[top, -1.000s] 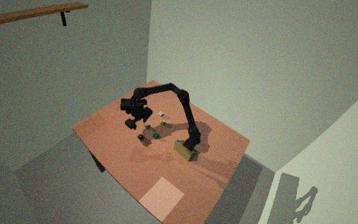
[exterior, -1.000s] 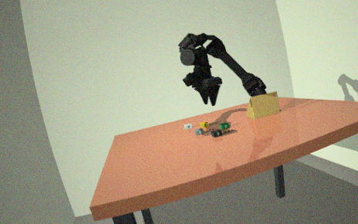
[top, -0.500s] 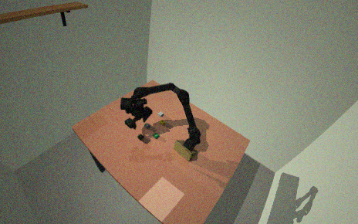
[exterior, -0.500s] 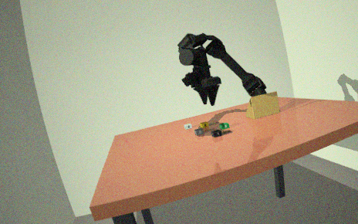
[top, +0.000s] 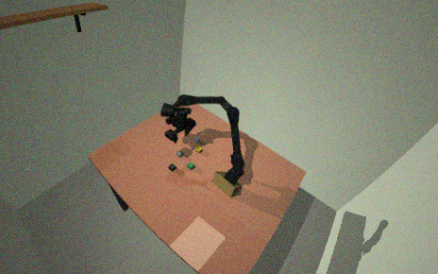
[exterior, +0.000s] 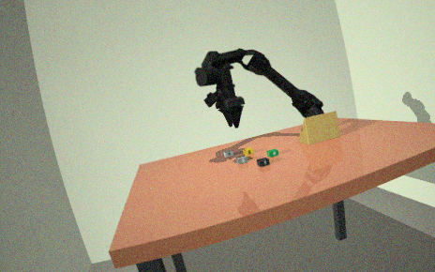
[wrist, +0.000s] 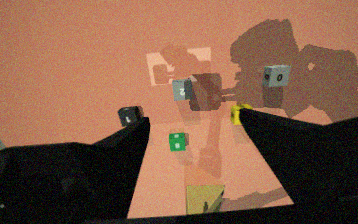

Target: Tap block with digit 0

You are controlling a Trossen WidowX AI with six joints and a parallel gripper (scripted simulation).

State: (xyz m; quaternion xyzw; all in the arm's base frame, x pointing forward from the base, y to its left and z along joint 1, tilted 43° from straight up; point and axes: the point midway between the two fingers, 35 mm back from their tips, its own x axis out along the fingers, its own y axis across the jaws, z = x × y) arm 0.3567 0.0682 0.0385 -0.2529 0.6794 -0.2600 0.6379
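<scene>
My gripper tip is 160 mm to the left of the white block, 120 mm above it and 10 mm short of it. From my gripper tip the other things lie so: green block 120 mm below, 110 mm behind, 20 mm to the left; then yellow block 120 mm below, 100 mm to the right, 60 mm behind; then grey block 120 mm below, 10 mm to the left.
</scene>
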